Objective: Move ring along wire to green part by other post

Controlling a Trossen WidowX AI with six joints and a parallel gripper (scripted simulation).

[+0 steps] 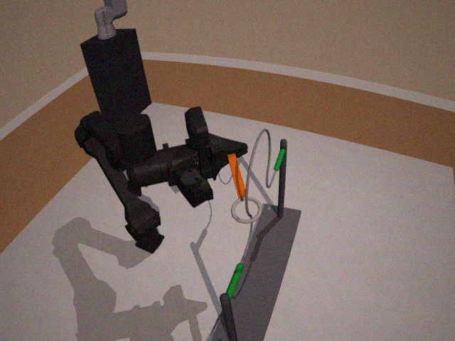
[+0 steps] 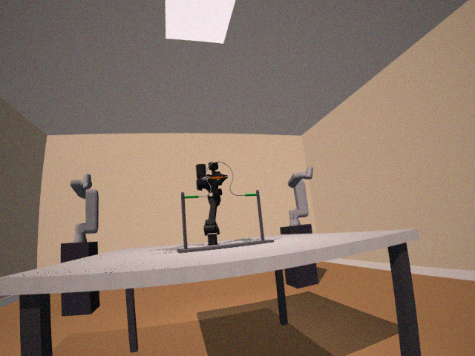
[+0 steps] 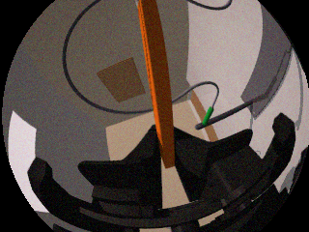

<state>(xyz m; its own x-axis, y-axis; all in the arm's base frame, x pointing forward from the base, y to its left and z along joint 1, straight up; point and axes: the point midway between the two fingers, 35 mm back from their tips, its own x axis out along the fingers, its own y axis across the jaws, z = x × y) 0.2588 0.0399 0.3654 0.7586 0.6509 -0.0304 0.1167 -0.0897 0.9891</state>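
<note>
Right now the ring with orange handle is 9 cm to the right of my gripper tip, 2 cm ahead of it and 1 cm below it.
</note>
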